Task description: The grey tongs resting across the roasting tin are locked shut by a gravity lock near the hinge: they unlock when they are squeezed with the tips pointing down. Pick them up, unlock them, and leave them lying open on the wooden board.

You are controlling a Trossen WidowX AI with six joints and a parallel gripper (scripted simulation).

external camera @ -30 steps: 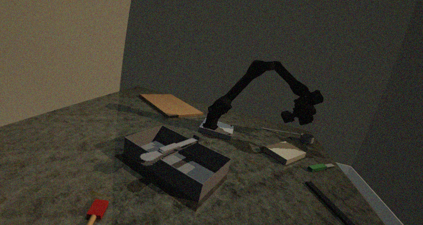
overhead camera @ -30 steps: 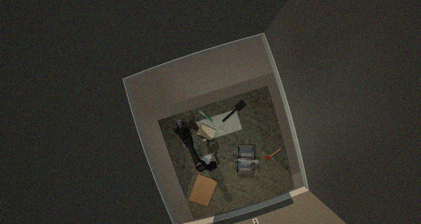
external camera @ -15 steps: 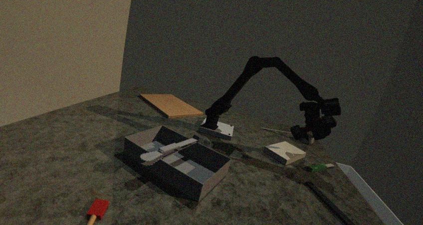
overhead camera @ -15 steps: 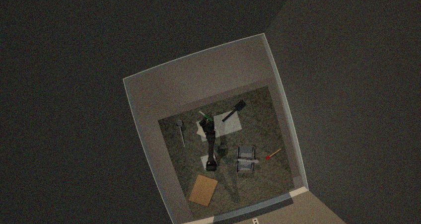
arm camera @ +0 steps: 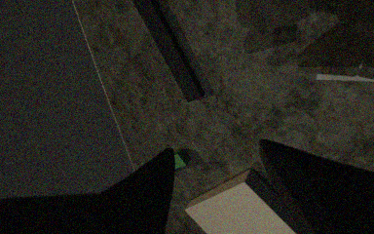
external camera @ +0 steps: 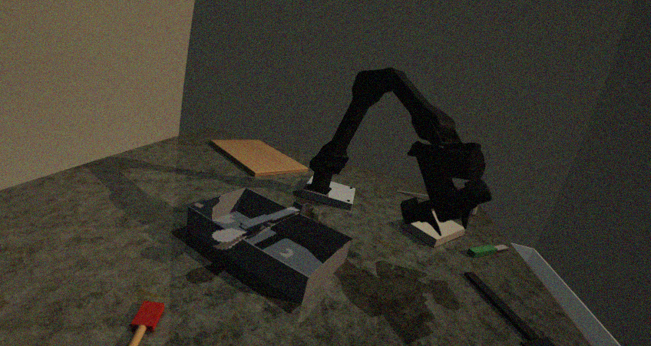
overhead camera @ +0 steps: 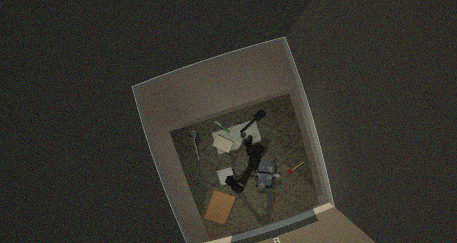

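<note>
Right now my gripper tip is 16 cm short of the roasting tin, 37 cm to the left of it and 8 cm above it. The rest, counted from my gripper tip: green-handled tool: 21 cm behind, 17 cm to the left, 10 cm below; then black spatula: 12 cm ahead, 18 cm to the left, 10 cm below; then block: 22 cm behind, 1 cm to the right, 9 cm below.
</note>
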